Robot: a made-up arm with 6 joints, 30 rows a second.
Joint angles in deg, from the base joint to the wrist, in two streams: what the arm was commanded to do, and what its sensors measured. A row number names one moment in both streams.
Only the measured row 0 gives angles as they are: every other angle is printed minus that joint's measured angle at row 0.
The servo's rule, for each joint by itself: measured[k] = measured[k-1] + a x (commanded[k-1-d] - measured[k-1]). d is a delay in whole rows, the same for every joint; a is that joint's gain. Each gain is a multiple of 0.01, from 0.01 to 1. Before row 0 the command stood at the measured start. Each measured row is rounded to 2 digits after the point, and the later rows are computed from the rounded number. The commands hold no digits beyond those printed.
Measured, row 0:
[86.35 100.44 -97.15 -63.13 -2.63 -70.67]
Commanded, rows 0 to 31:
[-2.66 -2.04 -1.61 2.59 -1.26 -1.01]
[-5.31 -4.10 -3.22 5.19 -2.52 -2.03]
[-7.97 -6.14 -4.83 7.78 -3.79 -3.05]
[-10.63 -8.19 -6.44 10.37 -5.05 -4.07]
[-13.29 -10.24 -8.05 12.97 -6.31 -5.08]
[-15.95 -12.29 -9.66 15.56 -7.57 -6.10]
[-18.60 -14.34 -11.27 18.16 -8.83 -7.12]
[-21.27 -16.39 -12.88 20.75 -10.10 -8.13]
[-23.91 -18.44 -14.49 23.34 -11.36 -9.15]
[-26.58 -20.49 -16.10 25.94 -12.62 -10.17]
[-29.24 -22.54 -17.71 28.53 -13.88 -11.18]
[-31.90 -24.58 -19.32 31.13 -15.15 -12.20]
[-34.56 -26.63 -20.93 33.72 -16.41 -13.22]
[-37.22 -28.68 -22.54 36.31 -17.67 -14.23]
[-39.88 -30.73 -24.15 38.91 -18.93 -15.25]
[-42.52 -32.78 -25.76 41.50 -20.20 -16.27]
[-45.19 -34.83 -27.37 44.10 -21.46 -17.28]
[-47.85 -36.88 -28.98 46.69 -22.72 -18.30]
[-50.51 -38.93 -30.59 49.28 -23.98 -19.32]
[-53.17 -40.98 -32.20 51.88 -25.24 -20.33]
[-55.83 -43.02 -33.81 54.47 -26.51 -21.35]
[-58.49 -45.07 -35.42 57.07 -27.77 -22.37]
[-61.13 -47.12 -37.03 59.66 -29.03 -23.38]
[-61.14 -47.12 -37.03 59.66 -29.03 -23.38]
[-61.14 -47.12 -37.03 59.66 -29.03 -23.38]
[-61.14 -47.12 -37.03 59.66 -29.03 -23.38]
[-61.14 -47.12 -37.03 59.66 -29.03 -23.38]
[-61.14 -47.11 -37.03 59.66 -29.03 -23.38]
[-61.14 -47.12 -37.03 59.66 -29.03 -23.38]
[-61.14 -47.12 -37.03 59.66 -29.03 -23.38]
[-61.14 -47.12 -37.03 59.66 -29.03 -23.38]
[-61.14 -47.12 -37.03 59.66 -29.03 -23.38]
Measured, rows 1 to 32:
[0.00 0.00 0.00 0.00 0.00 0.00]
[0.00 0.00 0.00 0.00 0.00 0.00]
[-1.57 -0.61 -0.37 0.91 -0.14 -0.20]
[-3.78 -1.66 -1.03 2.41 -0.40 -0.57]
[-6.25 -3.00 -1.90 4.29 -0.77 -1.07]
[-8.83 -4.56 -2.94 6.42 -1.24 -1.67]
[-11.46 -6.26 -4.12 8.71 -1.80 -2.35]
[-14.11 -8.07 -5.39 11.11 -2.43 -3.10]
[-16.76 -9.95 -6.74 13.58 -3.13 -3.90]
[-19.42 -11.88 -8.15 16.09 -3.90 -4.75]
[-22.07 -13.85 -9.61 18.63 -4.72 -5.63]
[-24.73 -15.84 -11.10 21.19 -5.59 -6.54]
[-27.39 -17.85 -12.62 23.76 -6.50 -7.47]
[-30.05 -19.87 -14.16 26.34 -7.45 -8.42]
[-32.71 -21.90 -15.72 28.92 -8.44 -9.38]
[-35.37 -23.93 -17.29 31.51 -9.46 -10.35]
[-38.03 -25.97 -18.87 34.10 -10.50 -11.33]
[-40.68 -28.01 -20.45 36.69 -11.57 -12.32]
[-43.34 -30.06 -22.04 39.28 -12.66 -13.31]
[-46.00 -32.11 -23.64 41.87 -13.77 -14.31]
[-48.66 -34.16 -25.24 44.46 -14.89 -15.31]
[-51.32 -36.21 -26.84 47.06 -16.03 -16.31]
[-53.98 -38.25 -28.44 49.65 -17.18 -17.32]
[-56.64 -40.30 -30.05 52.25 -18.34 -18.33]
[-59.29 -42.35 -31.66 54.84 -19.52 -19.34]
[-60.38 -43.78 -32.90 56.53 -20.57 -20.15]
[-60.83 -44.78 -33.85 57.63 -21.50 -20.80]
[-61.01 -45.48 -34.58 58.34 -22.33 -21.32]
[-61.09 -45.97 -35.14 58.80 -23.07 -21.73]
[-61.12 -46.31 -35.57 59.10 -23.73 -22.06]
[-61.13 -46.55 -35.91 59.30 -24.31 -22.32]
[-61.14 -46.72 -36.17 59.43 -24.83 -22.53]
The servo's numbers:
d 2
a 0.59 0.30 0.23 0.35 0.11 0.20

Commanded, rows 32 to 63:
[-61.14 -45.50 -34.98 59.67 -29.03 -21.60]
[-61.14 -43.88 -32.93 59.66 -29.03 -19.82]
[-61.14 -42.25 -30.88 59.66 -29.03 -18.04]
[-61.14 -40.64 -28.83 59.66 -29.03 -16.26]
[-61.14 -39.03 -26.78 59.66 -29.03 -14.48]
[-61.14 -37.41 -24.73 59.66 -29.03 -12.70]
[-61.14 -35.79 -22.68 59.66 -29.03 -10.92]
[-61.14 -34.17 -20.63 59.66 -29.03 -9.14]
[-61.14 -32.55 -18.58 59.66 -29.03 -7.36]
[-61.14 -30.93 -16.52 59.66 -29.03 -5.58]
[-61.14 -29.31 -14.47 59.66 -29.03 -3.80]
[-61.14 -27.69 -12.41 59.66 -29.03 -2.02]
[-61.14 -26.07 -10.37 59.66 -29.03 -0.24]
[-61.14 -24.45 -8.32 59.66 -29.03 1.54]
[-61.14 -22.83 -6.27 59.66 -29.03 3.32]
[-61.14 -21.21 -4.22 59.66 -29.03 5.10]
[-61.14 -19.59 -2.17 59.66 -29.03 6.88]
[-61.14 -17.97 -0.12 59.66 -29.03 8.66]
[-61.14 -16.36 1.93 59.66 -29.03 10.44]
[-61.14 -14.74 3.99 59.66 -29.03 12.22]
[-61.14 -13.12 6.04 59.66 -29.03 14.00]
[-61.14 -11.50 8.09 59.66 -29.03 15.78]
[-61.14 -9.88 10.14 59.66 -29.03 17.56]
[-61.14 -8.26 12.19 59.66 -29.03 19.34]
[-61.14 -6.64 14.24 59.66 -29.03 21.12]
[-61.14 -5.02 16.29 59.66 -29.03 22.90]
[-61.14 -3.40 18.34 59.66 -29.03 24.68]
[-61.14 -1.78 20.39 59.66 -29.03 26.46]
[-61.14 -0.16 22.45 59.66 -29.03 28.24]
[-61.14 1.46 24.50 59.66 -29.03 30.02]
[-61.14 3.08 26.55 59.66 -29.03 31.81]
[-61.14 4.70 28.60 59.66 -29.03 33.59]
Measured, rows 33 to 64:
[-61.14 -46.84 -36.37 59.51 -25.29 -22.70]
[-61.14 -46.92 -36.52 59.56 -25.70 -22.84]
[-61.14 -46.49 -36.17 59.60 -26.07 -22.59]
[-61.14 -45.71 -35.42 59.62 -26.40 -22.04]
[-61.14 -44.67 -34.38 59.63 -26.69 -21.24]
[-61.14 -43.46 -33.10 59.64 -26.95 -20.24]
[-61.14 -42.13 -31.65 59.65 -27.18 -19.09]
[-61.14 -40.71 -30.06 59.65 -27.38 -17.81]
[-61.14 -39.23 -28.36 59.65 -27.56 -16.43]
[-61.14 -37.71 -26.58 59.65 -27.72 -14.97]
[-61.14 -36.16 -24.74 59.65 -27.86 -13.45]
[-61.14 -34.59 -22.85 59.65 -27.99 -11.88]
[-61.14 -33.01 -20.92 59.65 -28.10 -10.26]
[-61.14 -31.41 -18.96 59.65 -28.20 -8.61]
[-61.14 -29.81 -16.98 59.65 -28.29 -6.94]
[-61.14 -28.20 -14.99 59.65 -28.37 -5.24]
[-61.14 -26.59 -12.98 59.65 -28.44 -3.53]
[-61.14 -24.98 -10.97 59.65 -28.50 -1.80]
[-61.14 -23.36 -8.95 59.65 -28.56 -0.06]
[-61.14 -21.74 -6.92 59.65 -28.61 1.68]
[-61.14 -20.13 -4.88 59.65 -28.66 3.43]
[-61.14 -18.51 -2.84 59.65 -28.70 5.19]
[-61.14 -16.89 -0.80 59.65 -28.74 6.95]
[-61.14 -15.27 1.24 59.65 -28.77 8.72]
[-61.14 -13.65 3.29 59.65 -28.80 10.49]
[-61.14 -12.03 5.34 59.65 -28.83 12.26]
[-61.14 -10.41 7.39 59.65 -28.85 14.03]
[-61.14 -8.79 9.44 59.65 -28.87 15.80]
[-61.14 -7.17 11.49 59.65 -28.89 17.58]
[-61.14 -5.55 13.54 59.65 -28.91 19.36]
[-61.14 -3.93 15.59 59.65 -28.92 21.14]
[-61.14 -2.31 17.64 59.65 -28.93 22.92]

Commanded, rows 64 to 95:
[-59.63 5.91 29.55 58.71 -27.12 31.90]
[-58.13 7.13 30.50 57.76 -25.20 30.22]
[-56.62 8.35 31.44 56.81 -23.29 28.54]
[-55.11 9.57 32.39 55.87 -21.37 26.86]
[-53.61 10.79 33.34 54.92 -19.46 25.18]
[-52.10 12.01 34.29 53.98 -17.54 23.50]
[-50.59 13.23 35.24 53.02 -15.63 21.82]
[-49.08 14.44 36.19 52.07 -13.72 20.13]
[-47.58 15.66 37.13 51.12 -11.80 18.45]
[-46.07 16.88 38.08 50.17 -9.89 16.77]
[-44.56 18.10 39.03 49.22 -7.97 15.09]
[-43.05 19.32 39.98 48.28 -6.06 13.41]
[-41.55 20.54 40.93 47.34 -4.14 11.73]
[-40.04 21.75 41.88 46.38 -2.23 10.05]
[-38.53 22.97 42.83 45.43 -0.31 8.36]
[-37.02 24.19 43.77 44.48 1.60 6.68]
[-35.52 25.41 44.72 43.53 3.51 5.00]
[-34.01 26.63 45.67 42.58 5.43 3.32]
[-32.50 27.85 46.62 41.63 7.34 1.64]
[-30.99 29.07 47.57 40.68 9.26 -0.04]
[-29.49 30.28 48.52 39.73 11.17 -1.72]
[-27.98 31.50 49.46 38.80 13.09 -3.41]
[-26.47 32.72 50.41 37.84 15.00 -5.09]
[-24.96 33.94 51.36 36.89 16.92 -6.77]
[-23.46 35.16 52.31 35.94 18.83 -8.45]
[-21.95 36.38 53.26 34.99 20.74 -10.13]
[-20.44 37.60 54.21 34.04 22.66 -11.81]
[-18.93 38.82 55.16 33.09 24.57 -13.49]
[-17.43 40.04 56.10 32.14 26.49 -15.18]
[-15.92 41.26 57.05 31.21 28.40 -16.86]
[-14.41 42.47 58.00 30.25 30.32 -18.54]
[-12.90 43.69 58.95 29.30 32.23 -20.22]
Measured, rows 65 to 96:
[-61.14 -0.69 19.69 59.65 -28.94 24.70]
[-61.14 0.93 21.74 59.65 -28.95 26.48]
[-60.25 2.42 23.54 59.32 -28.75 27.56]
[-59.00 3.83 25.14 58.77 -28.36 28.09]
[-57.60 5.19 26.59 58.08 -27.80 28.18]
[-56.13 6.50 27.92 57.31 -27.09 27.92]
[-54.64 7.79 29.17 56.47 -26.25 27.37]
[-53.14 9.06 30.35 55.60 -25.29 26.60]
[-51.64 10.31 31.47 54.70 -24.23 25.64]
[-50.13 11.55 32.56 53.78 -23.07 24.54]
[-48.63 12.78 33.61 52.85 -21.83 23.32]
[-47.12 14.01 34.64 51.91 -20.52 22.01]
[-45.61 15.24 35.65 50.97 -19.14 20.63]
[-44.10 16.46 36.65 50.03 -17.70 19.19]
[-42.60 17.68 37.63 49.09 -16.21 17.70]
[-41.09 18.90 38.61 48.14 -14.67 16.17]
[-39.58 20.12 39.58 47.19 -13.09 14.61]
[-38.07 21.34 40.54 46.24 -11.47 13.02]
[-36.57 22.56 41.50 45.29 -9.82 11.42]
[-35.06 23.78 42.46 44.34 -8.14 9.80]
[-33.55 25.00 43.42 43.39 -6.44 8.17]
[-32.04 26.22 44.37 42.44 -4.71 6.53]
[-30.54 27.44 45.32 41.49 -2.96 4.88]
[-29.03 28.66 46.27 40.55 -1.19 3.22]
[-27.52 29.88 47.22 39.60 0.59 1.56]
[-26.01 31.10 48.17 38.65 2.39 -0.11]
[-24.51 32.32 49.12 37.70 4.20 -1.78]
[-23.00 33.54 50.07 36.75 6.02 -3.45]
[-21.49 34.76 51.02 35.80 7.85 -5.12]
[-19.98 35.98 51.97 34.85 9.69 -6.79]
[-18.48 37.20 52.92 33.90 11.54 -8.47]
[-16.97 38.42 53.87 32.96 13.39 -10.15]

